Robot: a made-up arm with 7 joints.
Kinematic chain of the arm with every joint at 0, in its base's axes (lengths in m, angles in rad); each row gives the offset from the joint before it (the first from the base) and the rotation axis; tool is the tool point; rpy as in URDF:
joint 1: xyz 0 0 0.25 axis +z
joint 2: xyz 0 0 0 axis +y
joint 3: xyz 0 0 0.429 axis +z
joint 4: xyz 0.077 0 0 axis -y
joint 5: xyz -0.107 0 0.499 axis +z
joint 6: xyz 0 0 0 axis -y
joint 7: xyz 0.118 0 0 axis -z
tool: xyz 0 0 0 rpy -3.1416 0 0
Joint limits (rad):
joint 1: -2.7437..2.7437
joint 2: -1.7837..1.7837
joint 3: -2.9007..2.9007
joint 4: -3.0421..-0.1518
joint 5: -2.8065..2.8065
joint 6: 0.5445..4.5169
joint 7: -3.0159..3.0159
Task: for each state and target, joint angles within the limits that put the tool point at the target. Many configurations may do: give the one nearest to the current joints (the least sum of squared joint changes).
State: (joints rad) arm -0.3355 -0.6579 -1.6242 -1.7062 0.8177 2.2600 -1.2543
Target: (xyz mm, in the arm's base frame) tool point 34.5 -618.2 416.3
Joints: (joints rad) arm 0.0634 -0.5518 -1.3583 -2.2991 0.8462 2.1627 -1.2543
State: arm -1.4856 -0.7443 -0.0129 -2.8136 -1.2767 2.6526 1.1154
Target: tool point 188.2 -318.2 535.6
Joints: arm -1.4188 -0.6935 0.0871 -2.6627 -1.2526 2.6436 1.1154
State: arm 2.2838 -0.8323 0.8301 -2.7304 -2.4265 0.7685 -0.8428
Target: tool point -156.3 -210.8 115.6
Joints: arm 2.7437 -0.2727 1.7797 -3.0421 -1.6027 0.8678 -0.8428
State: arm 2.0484 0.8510 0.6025 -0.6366 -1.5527 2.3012 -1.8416
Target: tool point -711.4 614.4 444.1
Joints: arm 2.0310 0.8981 0.5792 -1.0520 -1.6547 2.4778 -1.8416
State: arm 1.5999 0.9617 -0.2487 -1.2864 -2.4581 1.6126 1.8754
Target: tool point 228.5 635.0 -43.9
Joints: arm 1.5439 0.8388 -0.3354 -1.9576 -2.4785 1.7555 1.8754
